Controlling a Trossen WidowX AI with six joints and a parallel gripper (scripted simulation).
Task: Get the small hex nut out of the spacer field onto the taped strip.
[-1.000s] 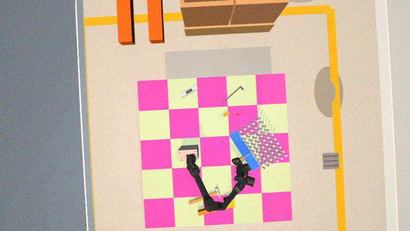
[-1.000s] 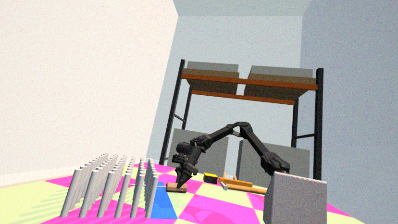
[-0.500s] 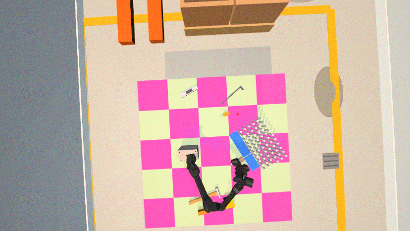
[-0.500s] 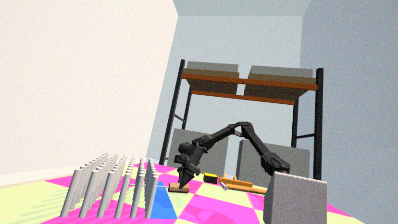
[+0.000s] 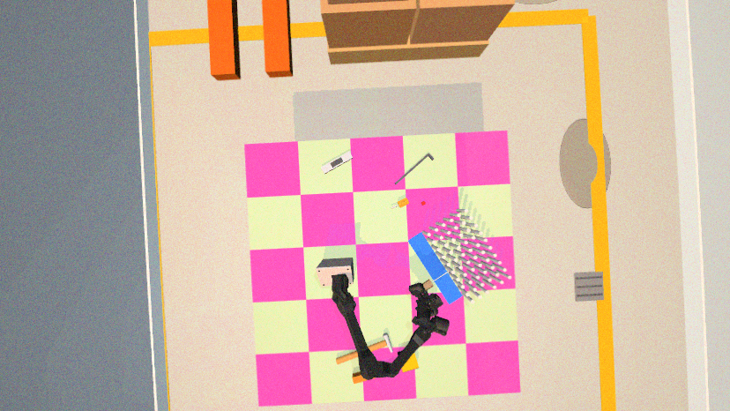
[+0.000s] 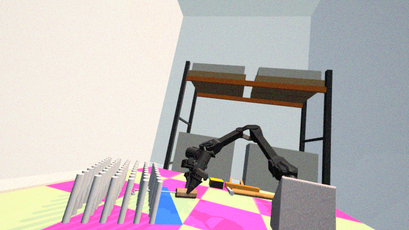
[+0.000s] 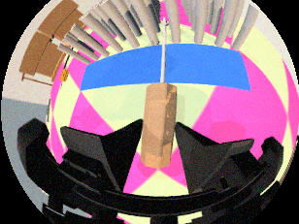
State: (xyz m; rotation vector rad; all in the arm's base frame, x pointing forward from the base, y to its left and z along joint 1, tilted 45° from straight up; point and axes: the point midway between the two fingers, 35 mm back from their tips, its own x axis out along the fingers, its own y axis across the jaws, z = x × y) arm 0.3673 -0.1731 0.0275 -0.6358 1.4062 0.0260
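Now: gripper tip 8 cm to the right of the blue taped strip, 7 cm short of it and 2 cm above it. Also, from my gripper tip: orange-handled tool 42 cm to the left, 5 cm behind; then grey block 66 cm to the left, 34 cm behind; then red piece 40 cm to the left, 6 cm ahead, 1 cm below.
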